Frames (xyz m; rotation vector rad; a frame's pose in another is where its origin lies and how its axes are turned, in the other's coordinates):
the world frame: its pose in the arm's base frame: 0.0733 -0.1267 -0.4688 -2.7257 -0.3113 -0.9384
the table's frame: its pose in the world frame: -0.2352 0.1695 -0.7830 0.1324 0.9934 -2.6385
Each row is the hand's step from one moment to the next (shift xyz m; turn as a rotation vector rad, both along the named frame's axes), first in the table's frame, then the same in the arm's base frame.
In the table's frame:
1: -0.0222 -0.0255 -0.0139 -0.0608 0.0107 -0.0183
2: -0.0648 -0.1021 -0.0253 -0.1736 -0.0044 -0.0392
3: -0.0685 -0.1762 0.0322 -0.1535 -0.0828 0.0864
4: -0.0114 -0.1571 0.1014 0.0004 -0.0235 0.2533
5: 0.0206 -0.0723 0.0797 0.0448 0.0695 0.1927
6: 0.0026 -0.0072 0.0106 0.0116 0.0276 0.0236
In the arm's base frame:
1: 0.0243 -0.0269 -0.0050 0.0473 -0.0144 0.0412
2: 0.0834 -0.0801 -0.0435 0.1493 -0.0486 0.0840
3: 0.1249 -0.0707 -0.1272 0.1888 0.0180 -0.0438
4: 0.0857 0.0023 -0.1666 0.0753 0.2021 -0.1348
5: 0.0248 0.0310 -0.1021 -0.0099 0.2031 -0.0510
6: 0.0027 0.0054 -0.0116 -0.0126 0.0354 0.0065

